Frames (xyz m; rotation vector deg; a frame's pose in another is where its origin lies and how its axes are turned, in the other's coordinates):
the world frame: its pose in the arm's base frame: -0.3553 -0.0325 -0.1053 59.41 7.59 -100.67
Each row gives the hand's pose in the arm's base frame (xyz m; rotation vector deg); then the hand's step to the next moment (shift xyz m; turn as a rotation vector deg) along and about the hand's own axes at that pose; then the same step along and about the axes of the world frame.
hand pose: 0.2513 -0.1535 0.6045 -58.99 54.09 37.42
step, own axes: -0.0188 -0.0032 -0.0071 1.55 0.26 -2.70
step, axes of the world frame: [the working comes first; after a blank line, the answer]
step, axes of the arm's base frame: -0.0085 -0.0083 0.0166 -0.41 -2.34 -2.03

-0.0048 0.0030 0.0195 3.12 -0.03 0.22
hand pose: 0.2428 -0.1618 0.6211 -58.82 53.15 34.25
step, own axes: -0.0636 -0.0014 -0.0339 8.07 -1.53 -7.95
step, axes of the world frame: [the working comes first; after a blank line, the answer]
step, axes of the arm's base frame: -0.0428 -0.0316 0.0486 2.35 -7.84 -7.98

-0.0075 -0.0026 0.0716 10.95 2.48 -2.13
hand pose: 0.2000 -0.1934 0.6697 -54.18 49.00 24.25
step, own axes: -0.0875 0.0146 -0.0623 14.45 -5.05 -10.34
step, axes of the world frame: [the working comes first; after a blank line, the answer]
step, axes of the arm's base frame: -0.0908 -0.0410 0.0427 7.47 -12.00 -11.89

0.0072 -0.0395 0.1007 16.23 7.07 -5.29
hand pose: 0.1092 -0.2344 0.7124 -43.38 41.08 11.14
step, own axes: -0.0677 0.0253 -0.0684 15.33 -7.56 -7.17
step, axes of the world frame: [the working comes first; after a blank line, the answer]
step, axes of the arm's base frame: -0.0968 -0.0228 -0.0043 10.81 -11.71 -9.46

0.0272 -0.0700 0.0653 14.07 10.55 -5.86
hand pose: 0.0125 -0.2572 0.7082 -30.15 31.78 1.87
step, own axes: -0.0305 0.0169 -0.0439 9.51 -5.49 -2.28
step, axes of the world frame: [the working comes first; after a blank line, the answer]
step, axes of the arm's base frame: -0.0505 -0.0033 -0.0240 7.91 -6.91 -3.93

0.0231 -0.0485 0.0160 7.03 8.08 -3.32
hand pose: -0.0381 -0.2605 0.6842 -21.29 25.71 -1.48
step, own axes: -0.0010 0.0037 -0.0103 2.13 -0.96 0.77
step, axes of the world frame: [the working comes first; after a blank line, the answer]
step, axes of the arm's base frame: -0.0055 0.0000 -0.0095 2.31 -0.85 0.09

0.0070 -0.0080 -0.0027 0.36 2.29 -0.82
